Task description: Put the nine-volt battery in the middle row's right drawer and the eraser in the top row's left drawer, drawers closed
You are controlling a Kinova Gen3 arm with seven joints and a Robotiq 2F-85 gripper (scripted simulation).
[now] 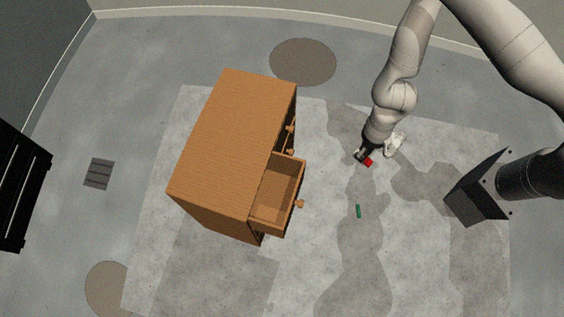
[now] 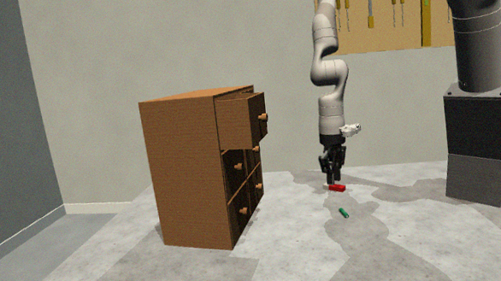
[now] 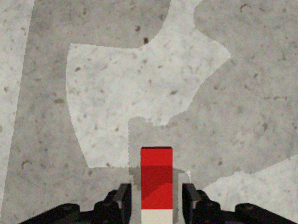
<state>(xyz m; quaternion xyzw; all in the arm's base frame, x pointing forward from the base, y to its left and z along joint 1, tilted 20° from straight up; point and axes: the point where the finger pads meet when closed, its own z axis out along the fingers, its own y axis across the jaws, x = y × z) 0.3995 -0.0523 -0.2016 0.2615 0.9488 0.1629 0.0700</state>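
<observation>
My gripper is now 1 cm short of the eraser and 3 cm above it. From my hand the other things lie so: nine-volt battery: 30 cm ahead, 15 cm to the left, 9 cm above; then small green cylinder: 2 cm behind, 17 cm to the left, 3 cm below.
</observation>
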